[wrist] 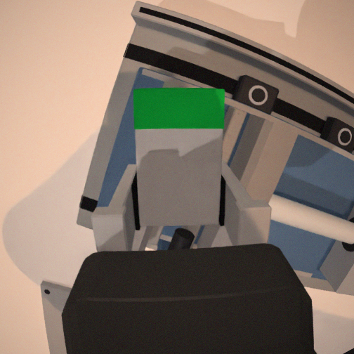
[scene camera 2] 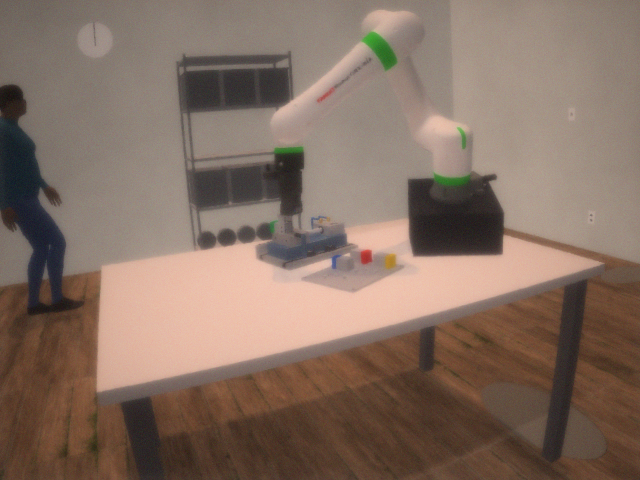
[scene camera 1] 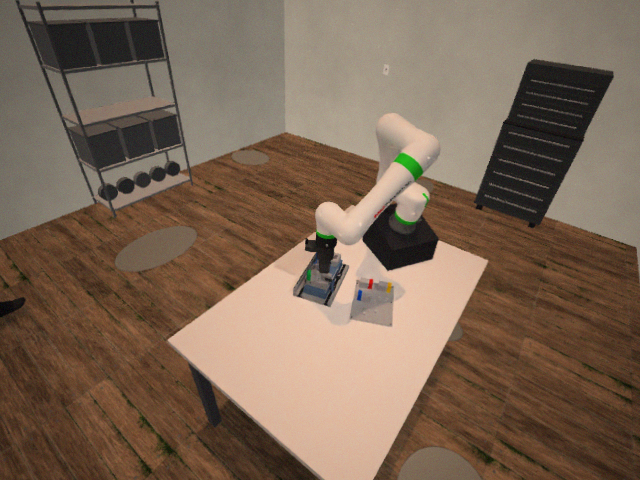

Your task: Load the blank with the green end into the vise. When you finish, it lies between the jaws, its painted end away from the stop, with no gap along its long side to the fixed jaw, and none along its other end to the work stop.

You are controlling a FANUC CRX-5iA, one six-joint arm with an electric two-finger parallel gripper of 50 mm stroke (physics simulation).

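The blank with the green end is a grey block. My gripper is shut on its long sides, with the green end sticking out past the fingers. They are over the left part of the blue and grey vise. In the wrist view the blank is turned relative to the jaws and covers most of the fixed jaw. The moving jaw shows to its right. A black rod shows beyond the blank's unpainted end. Height and contact cannot be told.
A grey plate beside the vise holds blanks with blue, red and yellow ends. The black robot base stands behind them on the table.
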